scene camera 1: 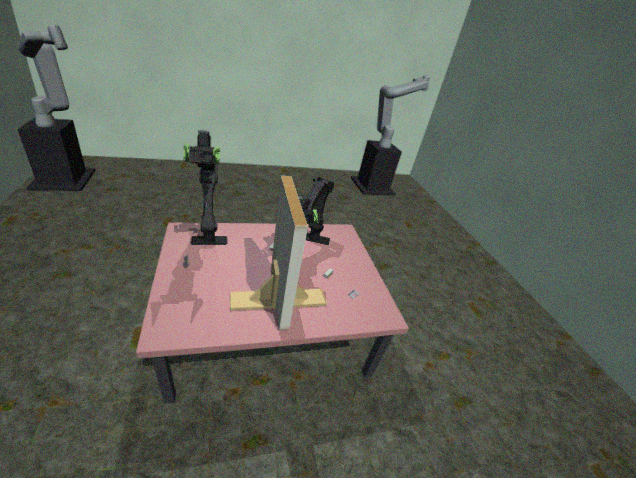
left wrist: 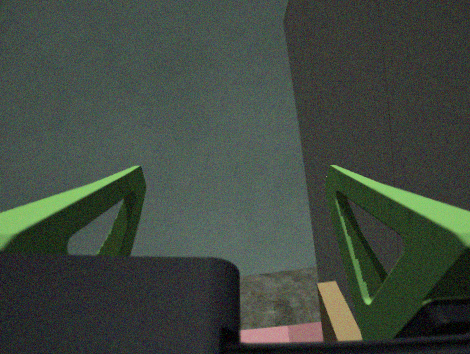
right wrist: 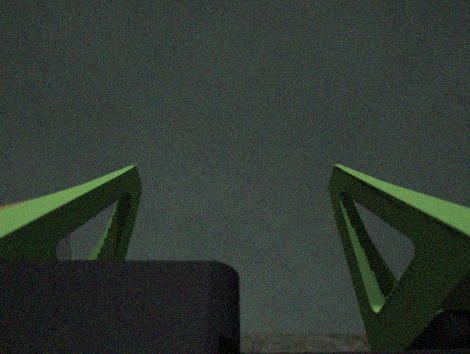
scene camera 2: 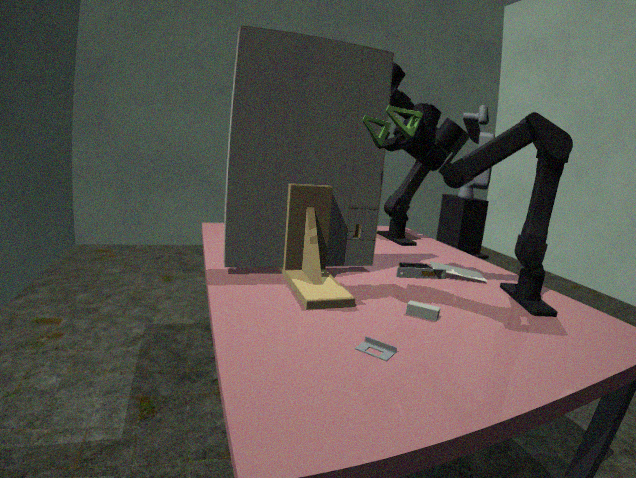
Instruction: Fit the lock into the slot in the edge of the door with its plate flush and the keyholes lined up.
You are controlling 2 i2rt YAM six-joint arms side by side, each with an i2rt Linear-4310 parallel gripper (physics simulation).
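Seen in the pictures: left gripper, fingertip midpoint: [scene camera 1: 306, 220] [left wrist: 235, 176] [scene camera 2: 374, 113]; right gripper, fingertip midpoint: [scene camera 1: 200, 151] [right wrist: 235, 176]; left arm's base, origin of the base link: [scene camera 1: 313, 238] [scene camera 2: 526, 300]; right arm's base, origin of the base link: [scene camera 1: 209, 241] [scene camera 2: 395, 239].
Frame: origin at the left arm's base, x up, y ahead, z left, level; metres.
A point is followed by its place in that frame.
Observation:
The grey door [scene camera 1: 291, 267] @(y 0.755, x 0.386, z -0.028 m) [scene camera 2: 303, 113] @(y 0.592, x 0.382, z -0.054 m) [left wrist: 380, 90] @(y 0.472, x 0.424, z -0.100 m) stands upright in a wooden stand, with a small cutout [scene camera 2: 357, 231] low near its right edge in scene camera 2. What looks like the lock, a grey case [scene camera 2: 411, 271] @(y 0.286, x 0.017, z -0.112 m) with a pale flat part [scene camera 2: 462, 272] @(y 0.124, x 0.011, z -0.165 m) beside it, lies on the table beyond the door's right edge; the door mostly hides it in scene camera 1. My left gripper [scene camera 2: 376, 113] @(y 0.432, x 0.394, z -0.029 m) [left wrist: 235, 176] @(y 0.432, x 0.394, z -0.029 m) is open and empty, high beside the door's face near that edge. My right gripper [scene camera 1: 202, 154] @(y 0.518, x 0.653, z -0.478 m) [right wrist: 235, 176] @(y 0.518, x 0.653, z -0.478 m) is open and empty, raised high, far from the lock.
The wooden stand [scene camera 1: 246, 301] @(y 0.643, x 0.018, z -0.225 m) [scene camera 2: 329, 293] @(y 0.496, x 0.018, z 0.097 m) spreads to both sides of the door. A pale block [scene camera 1: 328, 272] @(y 0.313, x 0.022, z 0.129 m) [scene camera 2: 422, 310] @(y 0.312, x 0.016, z 0.140 m) and a grey plate with a hole [scene camera 1: 353, 294] @(y 0.418, x 0.000, z 0.275 m) [scene camera 2: 366, 351] @(y 0.431, x 0.002, z 0.291 m) lie on the pink table [scene camera 1: 205, 328] @(y 0.826, x 0.000, z -0.345 m) [scene camera 2: 308, 400] @(y 0.511, x 0.000, z 0.423 m). A small dark piece [scene camera 1: 186, 261] @(y 0.502, x 0.042, z -0.592 m) lies at the left.

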